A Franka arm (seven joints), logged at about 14 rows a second.
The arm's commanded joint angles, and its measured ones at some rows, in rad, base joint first. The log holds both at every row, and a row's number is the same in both.
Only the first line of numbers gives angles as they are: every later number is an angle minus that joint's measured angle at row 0.
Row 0, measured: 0.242, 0.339, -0.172, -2.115, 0.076, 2.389, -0.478
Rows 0 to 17, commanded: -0.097, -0.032, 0.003, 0.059, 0.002, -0.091, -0.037; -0.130, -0.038, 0.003, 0.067, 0.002, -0.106, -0.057; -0.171, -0.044, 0.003, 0.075, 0.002, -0.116, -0.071; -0.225, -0.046, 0.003, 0.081, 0.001, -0.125, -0.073; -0.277, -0.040, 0.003, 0.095, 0.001, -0.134, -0.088; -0.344, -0.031, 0.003, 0.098, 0.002, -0.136, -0.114; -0.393, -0.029, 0.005, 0.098, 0.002, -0.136, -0.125; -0.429, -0.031, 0.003, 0.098, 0.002, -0.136, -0.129; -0.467, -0.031, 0.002, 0.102, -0.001, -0.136, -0.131; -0.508, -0.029, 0.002, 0.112, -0.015, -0.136, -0.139; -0.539, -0.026, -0.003, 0.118, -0.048, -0.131, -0.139; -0.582, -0.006, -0.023, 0.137, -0.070, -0.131, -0.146; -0.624, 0.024, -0.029, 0.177, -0.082, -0.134, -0.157; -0.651, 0.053, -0.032, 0.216, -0.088, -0.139, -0.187; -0.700, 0.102, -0.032, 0.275, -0.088, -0.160, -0.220; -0.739, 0.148, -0.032, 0.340, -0.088, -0.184, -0.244; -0.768, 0.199, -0.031, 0.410, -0.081, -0.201, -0.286; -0.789, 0.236, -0.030, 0.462, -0.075, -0.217, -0.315
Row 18, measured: -0.746, 0.116, -0.040, 0.294, -0.081, -0.157, -0.262
